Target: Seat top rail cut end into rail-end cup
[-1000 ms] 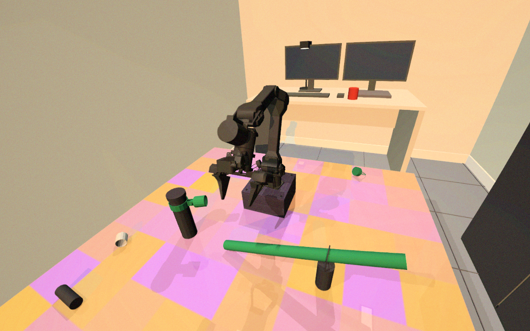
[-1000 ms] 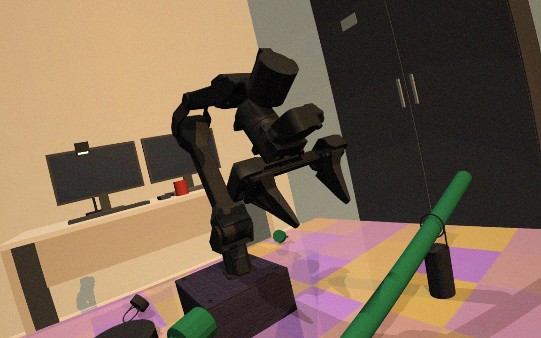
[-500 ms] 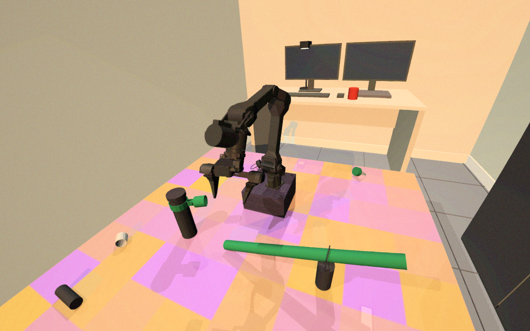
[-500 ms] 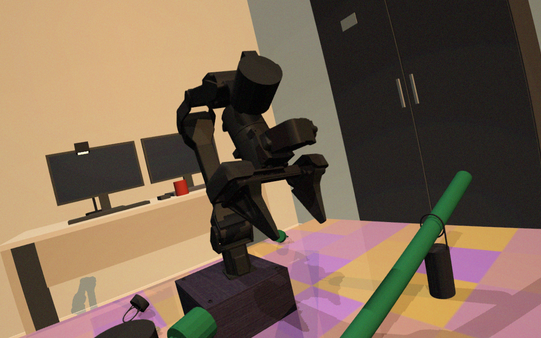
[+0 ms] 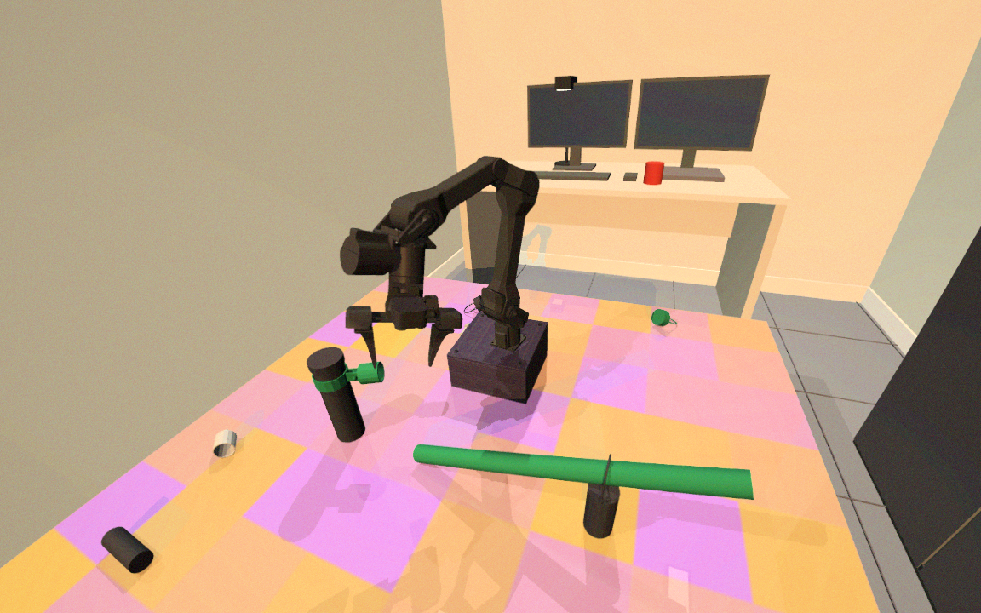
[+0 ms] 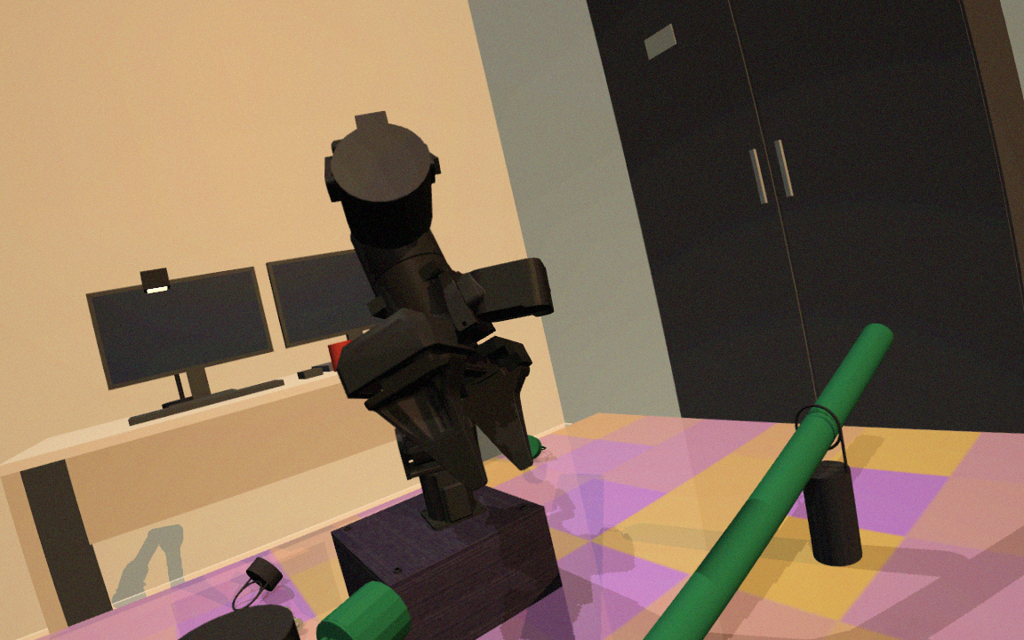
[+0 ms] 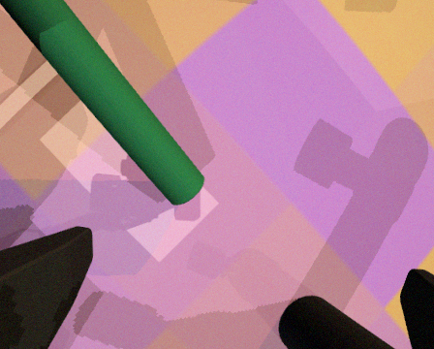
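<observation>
Right now the green rail-end cup is 120 mm to the right of my gripper tip and 60 mm below it. Also, from my gripper tip: wire loop cap 350 mm to the left, 120 mm below, 30 mm behind.
</observation>
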